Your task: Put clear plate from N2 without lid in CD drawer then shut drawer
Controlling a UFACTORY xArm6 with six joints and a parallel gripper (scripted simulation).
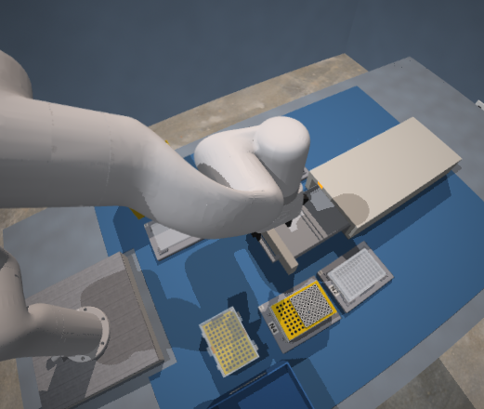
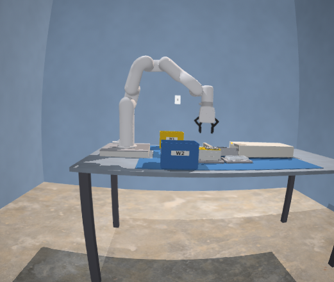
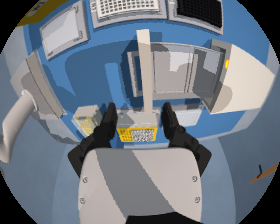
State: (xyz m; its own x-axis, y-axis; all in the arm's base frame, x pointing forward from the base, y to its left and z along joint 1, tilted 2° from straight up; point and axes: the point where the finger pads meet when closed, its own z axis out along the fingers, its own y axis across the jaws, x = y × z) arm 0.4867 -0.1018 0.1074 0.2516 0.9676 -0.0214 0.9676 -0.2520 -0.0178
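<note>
The work nest N2 is 12 cm ahead of my hand, 20 cm to the right of it and 15 cm below it. The rest, counted from my hand: white plate (3 cm ahead, 20 cm to the left, 14 cm below); then black plate (19 cm ahead, 17 cm to the left, 14 cm below); then drawer (12 cm ahead, 1 cm to the right, 13 cm below).
</note>
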